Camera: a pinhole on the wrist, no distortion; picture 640 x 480 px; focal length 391.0 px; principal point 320.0 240.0 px. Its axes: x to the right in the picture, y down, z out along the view. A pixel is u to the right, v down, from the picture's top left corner.
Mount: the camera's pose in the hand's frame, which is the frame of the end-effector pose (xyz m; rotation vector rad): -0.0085 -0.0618 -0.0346 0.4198 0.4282 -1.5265
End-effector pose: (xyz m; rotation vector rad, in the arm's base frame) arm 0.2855 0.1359 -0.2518 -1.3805 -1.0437 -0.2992
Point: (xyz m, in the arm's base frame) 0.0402 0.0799 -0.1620
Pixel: 615 41
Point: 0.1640 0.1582 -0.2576
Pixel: 160 28
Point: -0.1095 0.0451 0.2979
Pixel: outside the picture
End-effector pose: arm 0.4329 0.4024 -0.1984 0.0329 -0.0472 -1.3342
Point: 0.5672 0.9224 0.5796
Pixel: outside the picture
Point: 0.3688 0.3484 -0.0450
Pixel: 100 351
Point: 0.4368 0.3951 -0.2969
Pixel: behind the camera
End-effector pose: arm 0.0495 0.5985 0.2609 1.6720 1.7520 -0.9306
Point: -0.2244 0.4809 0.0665
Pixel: 347 370
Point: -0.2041 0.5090 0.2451
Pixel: 489 213
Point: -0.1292 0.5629 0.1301
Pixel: 331 454
